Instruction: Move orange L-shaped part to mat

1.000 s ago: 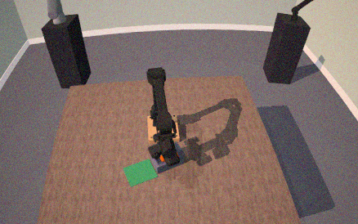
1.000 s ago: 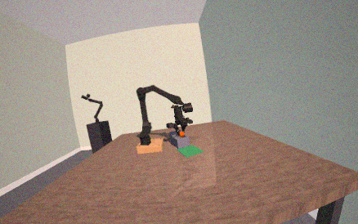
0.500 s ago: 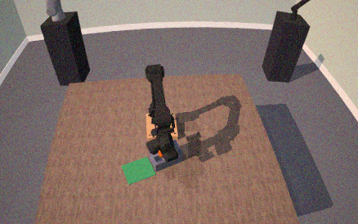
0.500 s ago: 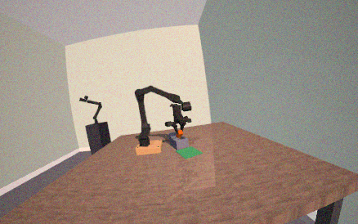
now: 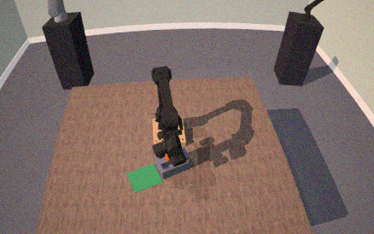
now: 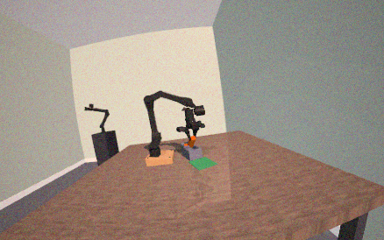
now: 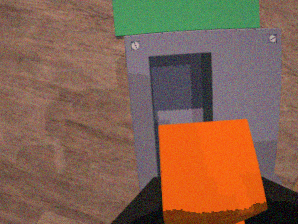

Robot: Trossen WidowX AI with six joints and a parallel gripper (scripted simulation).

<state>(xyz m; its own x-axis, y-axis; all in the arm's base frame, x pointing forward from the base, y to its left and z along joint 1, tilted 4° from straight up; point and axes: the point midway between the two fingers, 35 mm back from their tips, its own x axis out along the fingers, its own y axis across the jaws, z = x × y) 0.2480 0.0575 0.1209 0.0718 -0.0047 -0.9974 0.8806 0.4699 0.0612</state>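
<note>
The green mat is 130 mm to the right of my gripper tip, 130 mm below it and 50 mm ahead of it. From my gripper tip the other things lie so: orange part: 30 mm below, 30 mm behind, 20 mm to the left.
</note>
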